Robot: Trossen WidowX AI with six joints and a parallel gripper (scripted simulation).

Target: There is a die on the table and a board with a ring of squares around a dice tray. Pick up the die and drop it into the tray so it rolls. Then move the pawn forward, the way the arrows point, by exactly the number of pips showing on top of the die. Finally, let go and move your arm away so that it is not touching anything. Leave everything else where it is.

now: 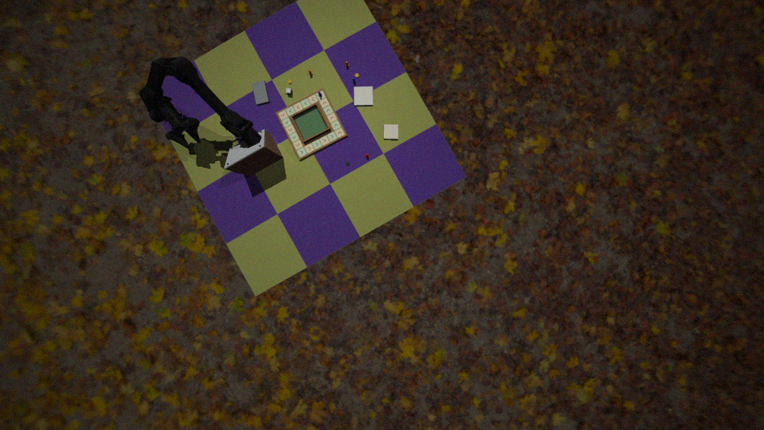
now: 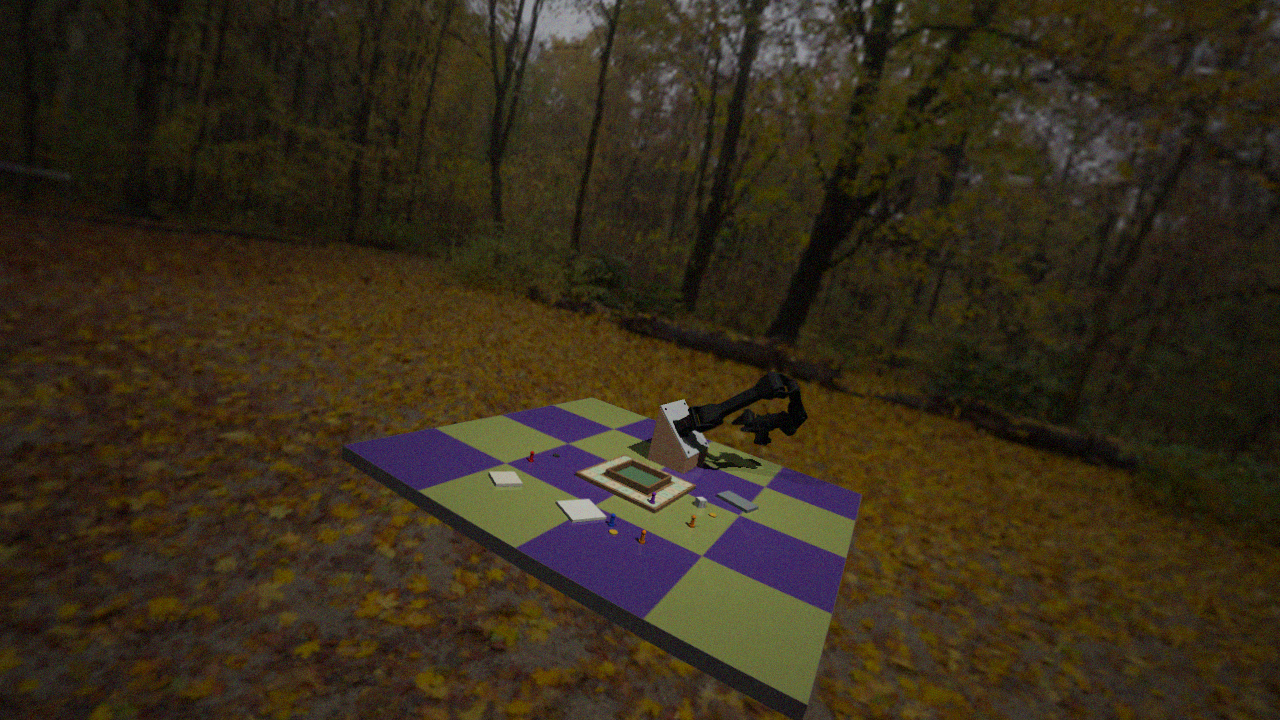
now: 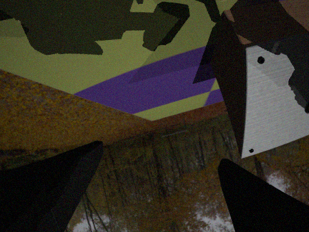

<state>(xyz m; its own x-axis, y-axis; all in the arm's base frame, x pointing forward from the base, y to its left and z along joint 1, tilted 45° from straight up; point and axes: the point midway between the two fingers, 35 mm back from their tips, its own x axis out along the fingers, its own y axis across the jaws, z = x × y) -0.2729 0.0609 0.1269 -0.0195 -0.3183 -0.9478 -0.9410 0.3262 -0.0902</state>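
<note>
The white die lies 50 cm ahead of my gripper tip, 13 cm to the left of it and 13 cm below it. Also, from my gripper tip: grey card (36 cm ahead, 20 cm to the left, 14 cm below); then green dice tray (54 cm ahead, 14 cm below, 7 cm to the right); then purple pawn (65 cm ahead, 12 cm below, 5 cm to the left).
</note>
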